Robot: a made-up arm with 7 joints. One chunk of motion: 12 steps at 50 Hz.
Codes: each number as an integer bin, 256 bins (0 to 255) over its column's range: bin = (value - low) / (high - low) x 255, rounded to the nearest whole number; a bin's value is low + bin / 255 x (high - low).
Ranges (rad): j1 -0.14..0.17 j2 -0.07..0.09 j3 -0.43..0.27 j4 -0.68..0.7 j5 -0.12..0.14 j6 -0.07..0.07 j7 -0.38..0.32
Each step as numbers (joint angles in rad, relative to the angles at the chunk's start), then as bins.
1 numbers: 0.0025 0.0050 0.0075 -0.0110 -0.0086 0.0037 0.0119
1 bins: 117 120 159 124 109 134 143
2 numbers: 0.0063 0.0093 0.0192 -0.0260 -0.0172 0.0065 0.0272
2 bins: 120 126 164 121 101 139 148
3 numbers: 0.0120 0.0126 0.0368 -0.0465 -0.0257 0.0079 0.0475
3 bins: 125 132 170 117 92 142 156
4 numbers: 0.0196 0.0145 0.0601 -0.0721 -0.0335 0.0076 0.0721
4 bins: 131 135 179 112 85 141 165
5 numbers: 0.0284 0.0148 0.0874 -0.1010 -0.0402 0.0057 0.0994
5 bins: 139 135 188 107 78 138 175
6 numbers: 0.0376 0.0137 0.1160 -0.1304 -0.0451 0.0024 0.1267
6 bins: 146 133 199 102 73 132 185
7 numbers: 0.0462 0.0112 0.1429 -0.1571 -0.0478 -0.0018 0.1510
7 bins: 153 129 209 97 71 124 193
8 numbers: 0.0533 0.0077 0.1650 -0.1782 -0.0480 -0.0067 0.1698
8 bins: 159 124 217 93 71 115 200
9 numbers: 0.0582 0.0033 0.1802 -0.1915 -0.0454 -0.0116 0.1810
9 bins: 163 117 222 90 73 106 204
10 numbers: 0.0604 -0.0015 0.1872 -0.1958 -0.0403 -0.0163 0.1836
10 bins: 165 109 225 89 78 98 205
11 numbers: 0.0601 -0.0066 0.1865 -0.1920 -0.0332 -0.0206 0.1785
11 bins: 165 101 225 90 85 90 203
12 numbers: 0.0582 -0.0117 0.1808 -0.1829 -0.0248 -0.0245 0.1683
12 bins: 163 93 223 92 93 83 200
